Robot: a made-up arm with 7 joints.
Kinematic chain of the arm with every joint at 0, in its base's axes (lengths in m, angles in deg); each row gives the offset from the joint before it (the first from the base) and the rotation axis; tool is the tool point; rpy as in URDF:
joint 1: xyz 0 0 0.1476 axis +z
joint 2: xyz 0 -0.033 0.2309 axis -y
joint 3: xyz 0 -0.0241 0.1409 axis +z
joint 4: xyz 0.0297 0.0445 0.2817 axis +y
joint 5: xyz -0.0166 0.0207 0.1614 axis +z
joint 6: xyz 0 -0.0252 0.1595 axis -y
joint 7: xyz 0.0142 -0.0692 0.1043 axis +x
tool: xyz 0 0 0 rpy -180 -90 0
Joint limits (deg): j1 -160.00..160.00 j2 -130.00..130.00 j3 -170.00..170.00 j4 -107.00..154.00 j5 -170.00..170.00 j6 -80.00..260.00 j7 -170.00..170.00
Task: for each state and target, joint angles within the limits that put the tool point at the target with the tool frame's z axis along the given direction. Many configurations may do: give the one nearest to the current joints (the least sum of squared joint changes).
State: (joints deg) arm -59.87 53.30 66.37 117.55 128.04 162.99 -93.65
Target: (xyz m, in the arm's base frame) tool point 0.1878 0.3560 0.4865 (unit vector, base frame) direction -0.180 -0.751 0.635
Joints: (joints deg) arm -86.02 73.61 67.37 87.13 122.24 175.75 -93.65
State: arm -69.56 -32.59 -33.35 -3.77 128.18 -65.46 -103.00
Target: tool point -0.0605 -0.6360 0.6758 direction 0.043 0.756 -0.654
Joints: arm -113.24 -55.35 -70.28 -26.54 167.26 -80.00 -103.00
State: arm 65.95 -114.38 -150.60 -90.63 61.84 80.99 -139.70
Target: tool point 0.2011 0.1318 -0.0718 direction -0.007 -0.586 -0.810
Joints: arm 25.66 -106.75 -170.00 -106.87 73.13 45.98 -139.70
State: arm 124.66 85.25 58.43 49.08 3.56 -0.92 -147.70
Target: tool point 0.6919 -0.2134 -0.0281 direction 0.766 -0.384 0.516
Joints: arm 151.47 109.77 29.66 -15.24 -26.98 25.83 -147.70
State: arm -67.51 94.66 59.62 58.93 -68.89 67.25 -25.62
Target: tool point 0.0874 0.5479 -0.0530 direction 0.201 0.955 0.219
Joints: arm -60.16 130.00 71.10 72.22 -110.55 65.31 -25.62
